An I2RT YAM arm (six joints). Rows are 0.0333 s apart.
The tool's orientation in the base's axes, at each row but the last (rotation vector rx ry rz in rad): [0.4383, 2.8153, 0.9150]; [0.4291, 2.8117, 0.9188]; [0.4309, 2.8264, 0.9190]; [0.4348, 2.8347, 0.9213]
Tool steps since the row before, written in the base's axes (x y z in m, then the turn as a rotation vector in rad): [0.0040, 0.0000, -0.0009, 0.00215, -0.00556, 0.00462]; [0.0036, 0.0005, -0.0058, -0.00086, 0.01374, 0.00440]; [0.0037, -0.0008, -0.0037, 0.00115, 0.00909, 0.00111]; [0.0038, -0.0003, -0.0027, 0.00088, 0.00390, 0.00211]
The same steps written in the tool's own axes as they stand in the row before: [-0.0037, 0.0004, 0.0016, -0.00404, -0.00105, -0.00628]; [-0.0029, -0.0023, 0.0058, 0.00490, 0.01303, 0.00388]; [-0.0036, -0.0020, 0.0033, 0.00169, 0.00794, 0.00439]; [-0.0036, -0.0010, 0.0028, 0.00030, 0.00446, 0.00065]
